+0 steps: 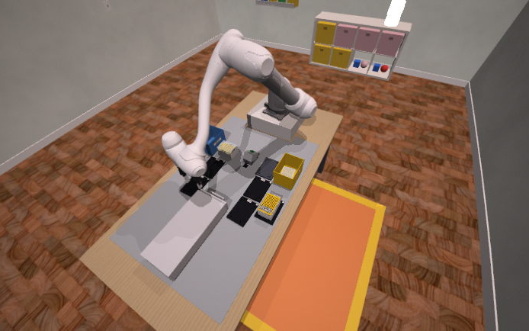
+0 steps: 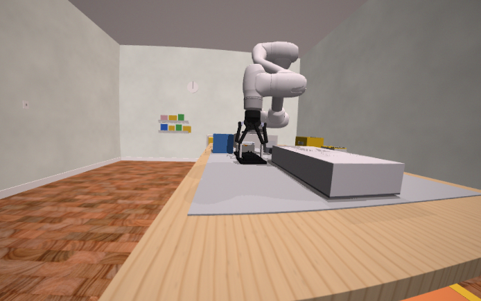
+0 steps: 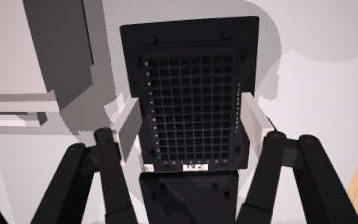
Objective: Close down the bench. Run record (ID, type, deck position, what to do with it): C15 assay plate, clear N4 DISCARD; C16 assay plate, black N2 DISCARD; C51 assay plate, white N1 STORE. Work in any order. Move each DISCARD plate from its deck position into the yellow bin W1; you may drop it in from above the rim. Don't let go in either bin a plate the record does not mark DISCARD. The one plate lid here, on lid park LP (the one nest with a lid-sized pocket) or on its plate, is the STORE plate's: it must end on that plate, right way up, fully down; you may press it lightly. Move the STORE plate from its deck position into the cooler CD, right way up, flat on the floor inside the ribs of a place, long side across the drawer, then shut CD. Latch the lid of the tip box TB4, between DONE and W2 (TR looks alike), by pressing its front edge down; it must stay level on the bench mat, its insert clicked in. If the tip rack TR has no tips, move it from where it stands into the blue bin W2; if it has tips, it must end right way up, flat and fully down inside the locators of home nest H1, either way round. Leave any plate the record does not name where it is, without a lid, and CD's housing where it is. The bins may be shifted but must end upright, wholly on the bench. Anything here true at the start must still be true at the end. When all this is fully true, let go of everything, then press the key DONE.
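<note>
The black assay plate is 2 cm below my hand. The rest, counted from my hand: plate lid: 9 cm ahead, 21 cm to the left, 1 cm below; black nest N4: 17 cm behind, 2 cm to the right, 4 cm below; white plate: 9 cm ahead, 21 cm to the left, 2 cm below.
</note>
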